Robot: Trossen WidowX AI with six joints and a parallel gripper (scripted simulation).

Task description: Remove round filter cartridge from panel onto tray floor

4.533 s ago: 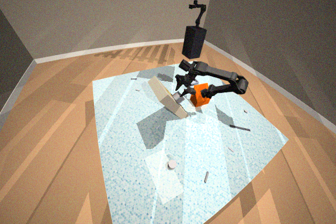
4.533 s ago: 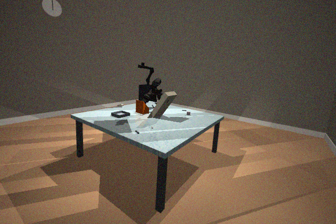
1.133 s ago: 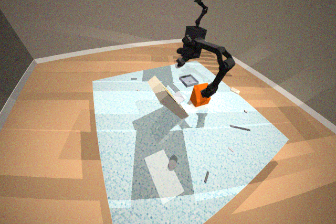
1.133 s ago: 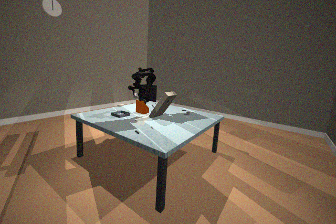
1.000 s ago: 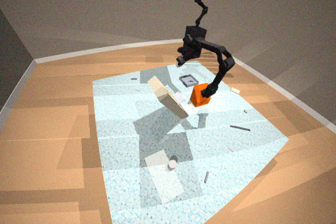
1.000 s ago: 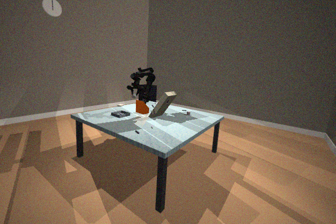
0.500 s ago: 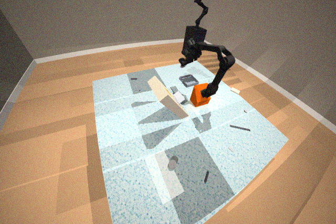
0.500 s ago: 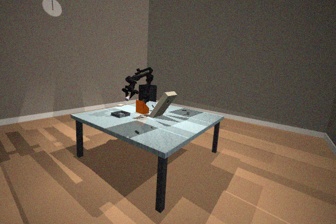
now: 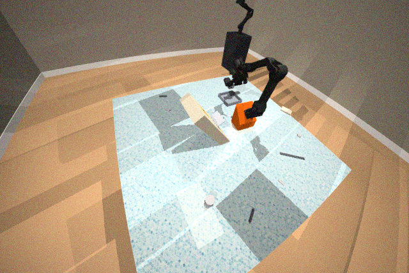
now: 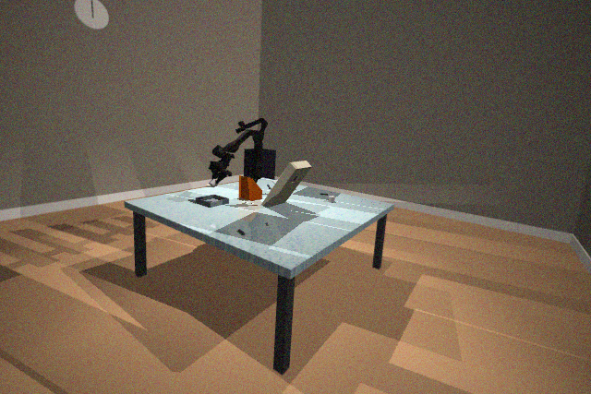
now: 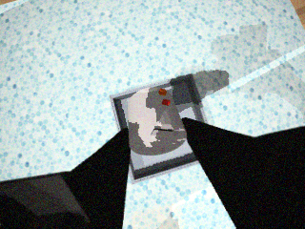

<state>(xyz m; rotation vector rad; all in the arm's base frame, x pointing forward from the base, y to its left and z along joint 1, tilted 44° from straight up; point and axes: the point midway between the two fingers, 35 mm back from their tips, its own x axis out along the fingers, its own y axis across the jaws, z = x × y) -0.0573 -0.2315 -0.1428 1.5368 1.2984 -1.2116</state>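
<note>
The round filter cartridge is right at my gripper tip. From my gripper tip the other things lie so: tray: 13 cm below, 2 cm behind; service panel: 37 cm ahead, 27 cm to the left, 1 cm above.
</note>
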